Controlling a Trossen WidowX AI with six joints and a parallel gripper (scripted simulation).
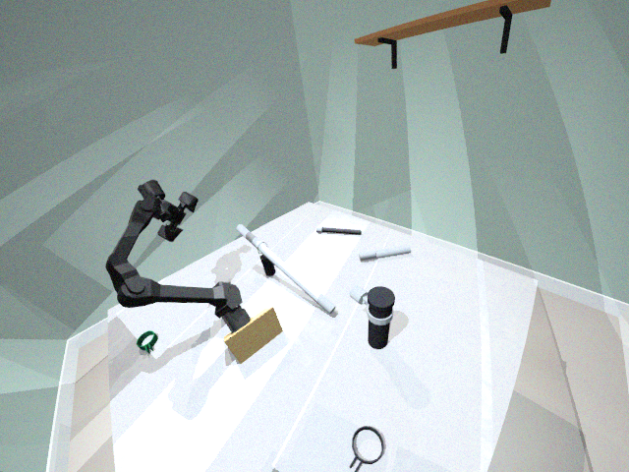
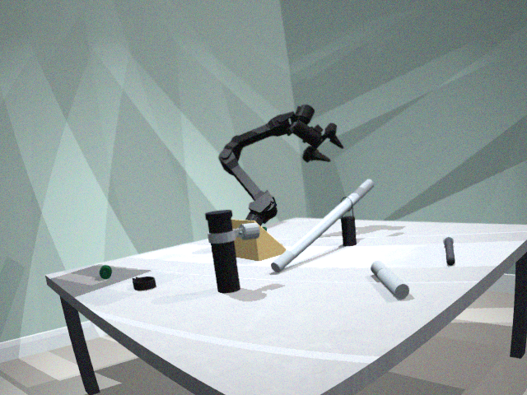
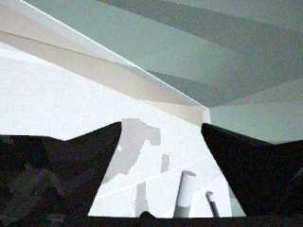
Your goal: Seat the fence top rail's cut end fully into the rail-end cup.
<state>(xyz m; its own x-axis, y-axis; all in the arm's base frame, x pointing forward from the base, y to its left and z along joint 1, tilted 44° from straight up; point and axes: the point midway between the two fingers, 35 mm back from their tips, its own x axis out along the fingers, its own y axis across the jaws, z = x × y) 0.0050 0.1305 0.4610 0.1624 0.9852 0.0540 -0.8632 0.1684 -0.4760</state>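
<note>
My gripper tip is 34 cm short of the brace band with rail-end cup, 66 cm to the left of it and 16 cm above it. Round my gripper tip: small dark post 22 cm ahead, 17 cm to the right, 20 cm below; black ring 12 cm ahead, 87 cm to the right, 29 cm below; grey tube 66 cm ahead, 44 cm to the right, 29 cm below.
</note>
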